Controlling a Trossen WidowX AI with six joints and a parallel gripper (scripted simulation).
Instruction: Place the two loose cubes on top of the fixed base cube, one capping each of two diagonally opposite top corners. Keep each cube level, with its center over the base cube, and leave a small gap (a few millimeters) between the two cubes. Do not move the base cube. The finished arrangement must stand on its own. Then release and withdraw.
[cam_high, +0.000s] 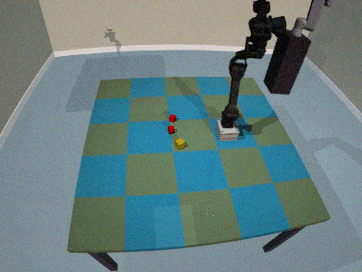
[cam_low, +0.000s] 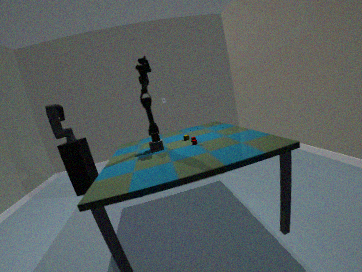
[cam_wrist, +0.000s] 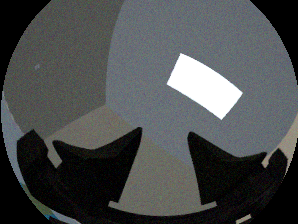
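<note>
The red cube lies 250 mm ahead of my gripper tip, 330 mm to the right of it and 820 mm below it. Also, from my gripper tip: yellow cube: 210 mm ahead, 110 mm to the right, 820 mm below.
</note>
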